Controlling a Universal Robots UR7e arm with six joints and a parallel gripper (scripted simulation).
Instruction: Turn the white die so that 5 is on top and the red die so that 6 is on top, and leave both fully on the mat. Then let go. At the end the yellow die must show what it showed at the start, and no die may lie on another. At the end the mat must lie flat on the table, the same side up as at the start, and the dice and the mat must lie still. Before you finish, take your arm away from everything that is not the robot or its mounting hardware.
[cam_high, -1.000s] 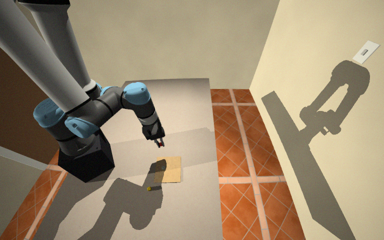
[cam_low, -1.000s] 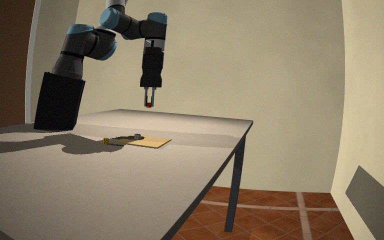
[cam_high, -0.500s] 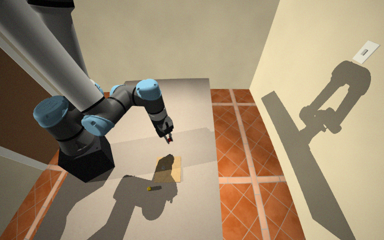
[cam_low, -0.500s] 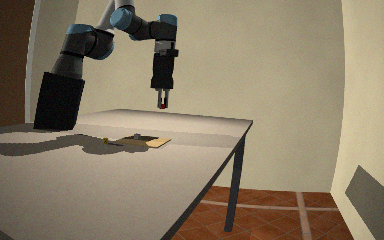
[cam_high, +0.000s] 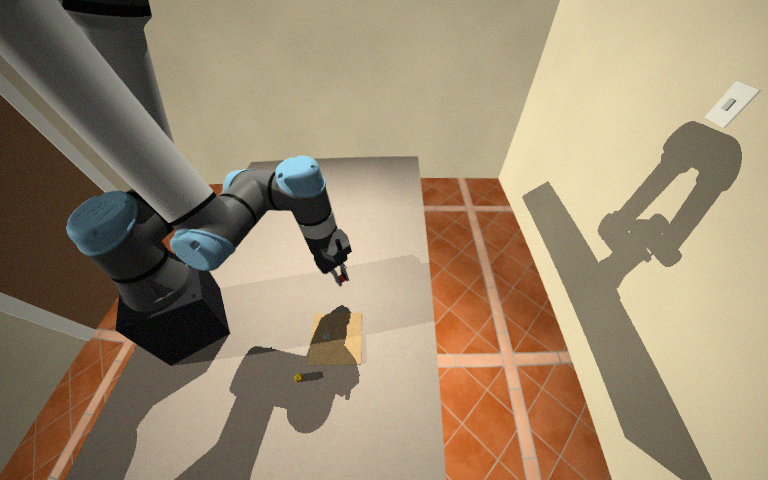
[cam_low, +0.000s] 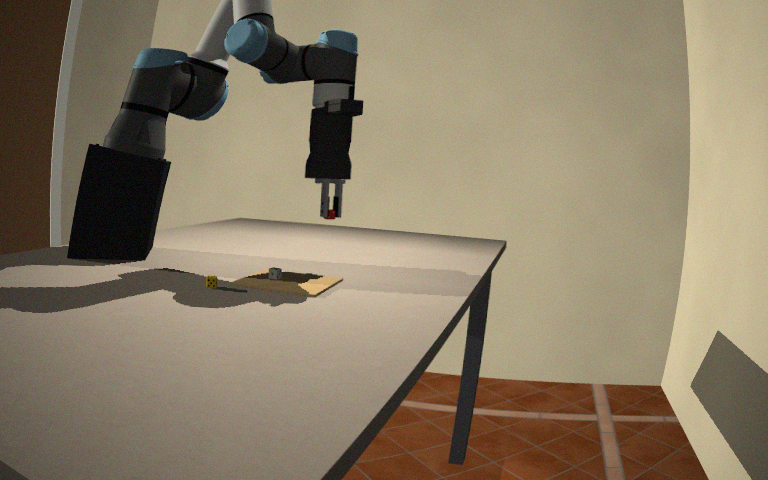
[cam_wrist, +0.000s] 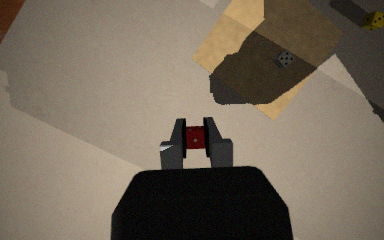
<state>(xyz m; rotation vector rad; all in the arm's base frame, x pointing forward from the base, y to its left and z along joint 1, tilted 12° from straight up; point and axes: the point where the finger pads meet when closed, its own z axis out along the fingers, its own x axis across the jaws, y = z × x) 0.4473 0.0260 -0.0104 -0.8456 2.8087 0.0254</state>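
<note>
The red die is 1 cm below my hand. Round my hand: white die 12 cm to the right, 10 cm below, 6 cm behind; yellow die 22 cm to the right, 13 cm behind, 10 cm below; tan mat 12 cm to the right, 11 cm below, 4 cm behind.
</note>
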